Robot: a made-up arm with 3 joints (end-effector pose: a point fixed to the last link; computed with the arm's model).
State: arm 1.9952 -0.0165 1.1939
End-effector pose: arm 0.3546 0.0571 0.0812 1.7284 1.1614 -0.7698
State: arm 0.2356 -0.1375 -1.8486
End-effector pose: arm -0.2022 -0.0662 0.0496 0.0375 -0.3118 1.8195
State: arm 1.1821 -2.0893 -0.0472
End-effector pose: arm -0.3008 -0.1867 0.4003 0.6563 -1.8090 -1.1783
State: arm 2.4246 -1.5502 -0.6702
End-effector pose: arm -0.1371 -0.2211 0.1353 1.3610 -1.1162 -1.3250
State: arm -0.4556 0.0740 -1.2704
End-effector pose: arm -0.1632 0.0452 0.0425 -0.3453 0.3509 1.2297
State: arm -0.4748 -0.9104 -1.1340
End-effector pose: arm -0.1242 0.0911 0.0672 -0.9150 -0.5543 1.2480
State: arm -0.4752 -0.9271 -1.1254
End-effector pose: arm -0.1234 0.0937 0.0682 -0.9205 -0.5732 1.2414
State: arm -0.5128 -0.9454 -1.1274
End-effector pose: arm -0.1238 0.0917 0.0655 -0.9619 -0.5680 1.2590
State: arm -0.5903 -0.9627 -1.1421
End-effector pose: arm -0.1256 0.0841 0.0592 -1.0406 -0.5320 1.3036
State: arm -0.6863 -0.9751 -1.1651
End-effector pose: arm -0.1280 0.0726 0.0523 -1.1343 -0.4733 1.3617
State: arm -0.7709 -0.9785 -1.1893
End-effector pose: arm -0.1304 0.0607 0.0477 -1.2136 -0.4089 1.4140
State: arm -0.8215 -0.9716 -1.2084
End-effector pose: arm -0.1323 0.0520 0.0457 -1.2575 -0.3574 1.4465
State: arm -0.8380 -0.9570 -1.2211
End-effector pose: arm -0.1335 0.0471 0.0454 -1.2675 -0.3247 1.4594
